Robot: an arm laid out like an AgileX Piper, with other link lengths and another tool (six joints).
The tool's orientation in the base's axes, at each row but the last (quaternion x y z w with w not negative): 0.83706, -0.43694, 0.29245, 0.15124; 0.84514, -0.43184, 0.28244, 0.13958; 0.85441, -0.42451, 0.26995, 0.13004; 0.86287, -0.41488, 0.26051, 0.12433; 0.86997, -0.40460, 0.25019, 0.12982; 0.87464, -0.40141, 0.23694, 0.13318; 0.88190, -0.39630, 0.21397, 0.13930; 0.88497, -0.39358, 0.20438, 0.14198
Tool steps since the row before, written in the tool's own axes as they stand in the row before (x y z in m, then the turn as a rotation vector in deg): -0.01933, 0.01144, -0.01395, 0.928, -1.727, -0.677; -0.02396, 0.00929, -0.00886, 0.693, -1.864, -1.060; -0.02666, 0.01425, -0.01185, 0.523, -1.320, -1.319; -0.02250, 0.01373, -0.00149, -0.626, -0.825, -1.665; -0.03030, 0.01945, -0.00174, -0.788, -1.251, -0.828; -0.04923, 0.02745, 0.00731, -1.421, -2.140, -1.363; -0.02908, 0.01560, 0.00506, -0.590, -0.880, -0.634; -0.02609, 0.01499, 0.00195, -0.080, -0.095, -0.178
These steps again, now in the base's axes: -0.02301, 0.01298, -0.00112, 1.589, 0.736, 1.111; -0.02188, 0.01439, -0.00730, 1.453, 1.154, 1.279; -0.02866, 0.01418, -0.00562, 0.846, 1.052, 1.390; -0.02294, 0.00671, -0.01122, -0.258, 1.640, 1.043; -0.03212, 0.00768, -0.01445, 0.257, 1.657, 0.241; -0.04660, 0.01074, -0.03072, 0.415, 2.859, 0.329; -0.02777, 0.00640, -0.01740, 0.148, 1.210, 0.197; -0.02665, 0.00612, -0.01271, -0.021, 0.186, 0.109
